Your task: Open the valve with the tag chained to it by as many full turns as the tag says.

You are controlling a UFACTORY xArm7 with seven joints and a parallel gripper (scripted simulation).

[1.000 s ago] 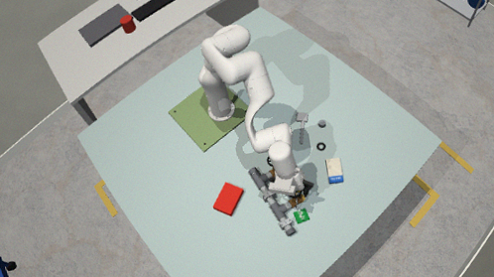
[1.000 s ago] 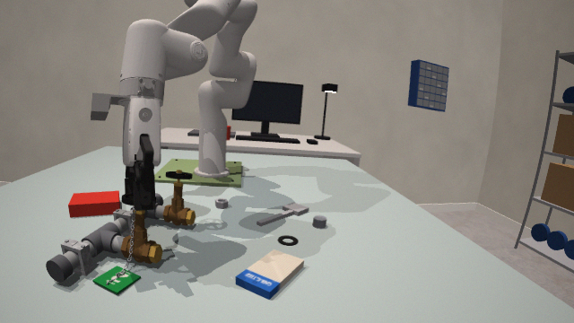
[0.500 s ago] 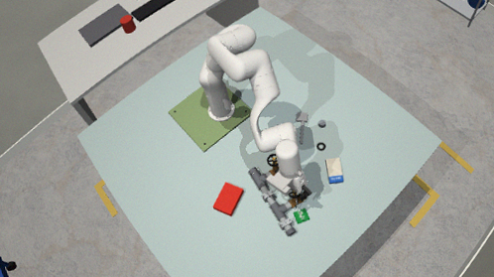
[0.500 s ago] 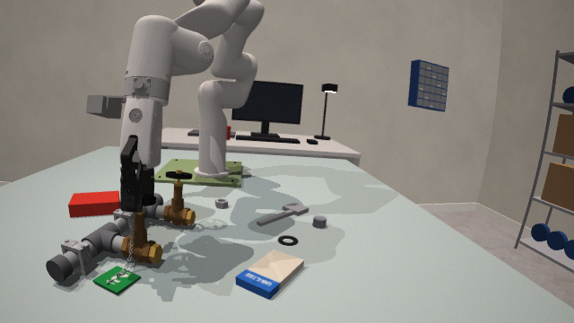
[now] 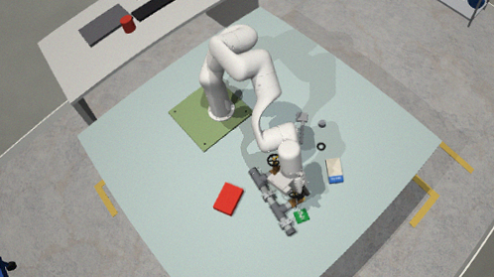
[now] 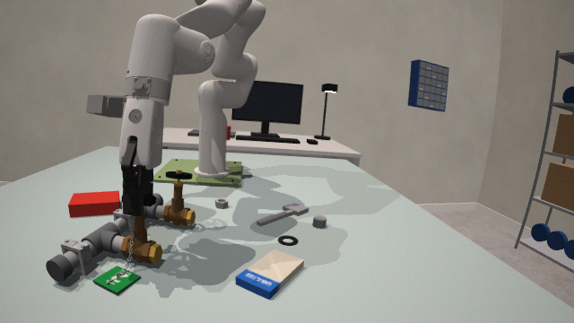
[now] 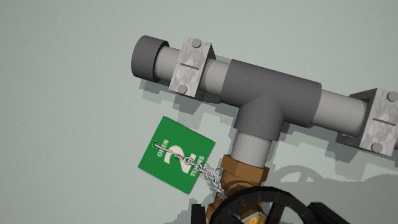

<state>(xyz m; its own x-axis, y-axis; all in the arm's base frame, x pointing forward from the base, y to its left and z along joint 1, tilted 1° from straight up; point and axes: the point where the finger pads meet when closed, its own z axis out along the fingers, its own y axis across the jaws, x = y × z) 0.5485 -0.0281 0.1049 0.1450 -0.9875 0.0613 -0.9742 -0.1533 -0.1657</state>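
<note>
The green tag lies 80 mm ahead of my hand, 20 mm to the right of it and 110 mm below it. Round my hand: box (10 mm ahead, 220 mm to the left, 100 mm below); nut (280 mm behind, 100 mm to the left, 100 mm below); red block (170 mm behind, 200 mm to the right, 90 mm below).
</note>
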